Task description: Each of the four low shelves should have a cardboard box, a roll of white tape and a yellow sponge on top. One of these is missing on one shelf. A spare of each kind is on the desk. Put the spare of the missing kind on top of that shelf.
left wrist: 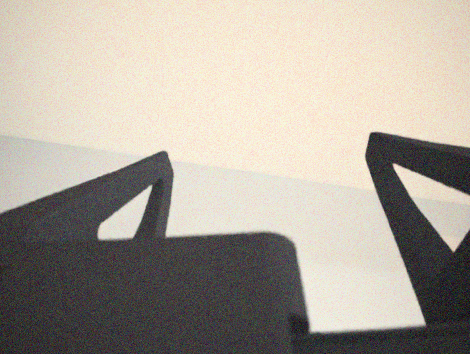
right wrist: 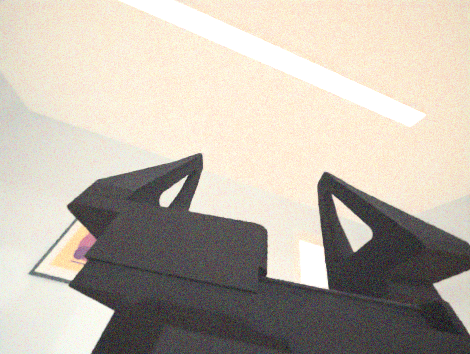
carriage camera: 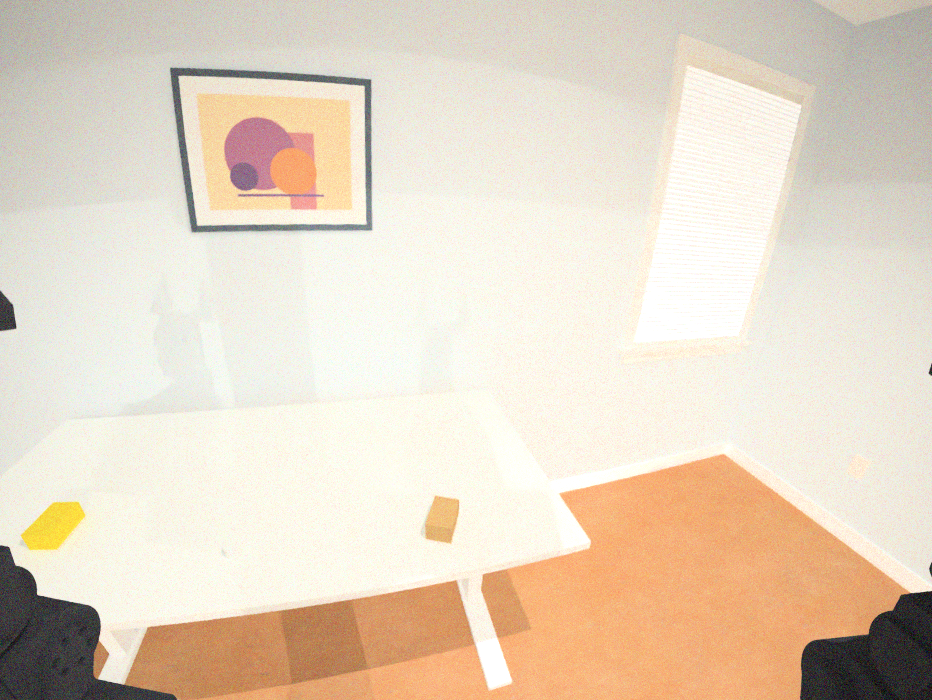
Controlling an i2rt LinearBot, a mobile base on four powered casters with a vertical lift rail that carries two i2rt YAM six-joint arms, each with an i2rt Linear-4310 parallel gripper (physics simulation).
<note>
In view: the left gripper (left wrist: 266,153), the right gripper (right wrist: 260,168), a cardboard box (carriage camera: 441,522), a white desk (carriage camera: 333,497), a framed picture (carriage camera: 260,151) and a window (carriage camera: 733,128).
The framed picture also shows in the right wrist view (right wrist: 65,258). The window shows as well in the right wrist view (right wrist: 309,268).
</note>
